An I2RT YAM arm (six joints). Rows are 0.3 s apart.
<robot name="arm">
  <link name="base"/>
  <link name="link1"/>
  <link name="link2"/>
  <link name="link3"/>
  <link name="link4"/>
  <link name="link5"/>
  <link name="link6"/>
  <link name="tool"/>
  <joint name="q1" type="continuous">
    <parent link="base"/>
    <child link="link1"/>
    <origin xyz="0 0 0.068"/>
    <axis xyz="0 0 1"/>
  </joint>
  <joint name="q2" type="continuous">
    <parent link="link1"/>
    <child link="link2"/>
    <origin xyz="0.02 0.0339 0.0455"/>
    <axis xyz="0 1 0"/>
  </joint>
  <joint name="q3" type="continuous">
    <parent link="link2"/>
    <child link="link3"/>
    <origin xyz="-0.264 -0.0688 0"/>
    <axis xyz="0 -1 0"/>
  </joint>
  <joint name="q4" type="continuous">
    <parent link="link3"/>
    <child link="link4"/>
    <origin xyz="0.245 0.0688 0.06"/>
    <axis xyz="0 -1 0"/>
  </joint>
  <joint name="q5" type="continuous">
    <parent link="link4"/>
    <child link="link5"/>
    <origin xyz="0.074 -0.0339 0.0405"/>
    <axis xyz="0 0 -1"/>
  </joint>
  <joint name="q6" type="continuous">
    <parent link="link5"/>
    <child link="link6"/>
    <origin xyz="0.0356 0 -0.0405"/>
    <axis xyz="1 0 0"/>
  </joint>
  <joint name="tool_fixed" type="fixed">
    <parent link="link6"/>
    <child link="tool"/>
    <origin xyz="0 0 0" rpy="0 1.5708 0"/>
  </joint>
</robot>
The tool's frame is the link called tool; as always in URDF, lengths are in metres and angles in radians. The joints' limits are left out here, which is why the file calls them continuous.
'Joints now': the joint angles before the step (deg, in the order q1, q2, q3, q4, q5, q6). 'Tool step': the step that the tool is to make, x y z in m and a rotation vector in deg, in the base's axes. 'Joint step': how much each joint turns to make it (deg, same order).
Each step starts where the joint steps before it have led.
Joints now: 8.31, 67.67, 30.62, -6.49, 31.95, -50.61
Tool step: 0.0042, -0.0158, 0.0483, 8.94, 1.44, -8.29
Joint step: -4.58, -1.58, 12.46, -19.69, -3.99, 10.30
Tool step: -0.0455, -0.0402, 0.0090, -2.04, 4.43, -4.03
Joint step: -11.97, -10.90, -2.89, -8.69, -3.47, -8.33
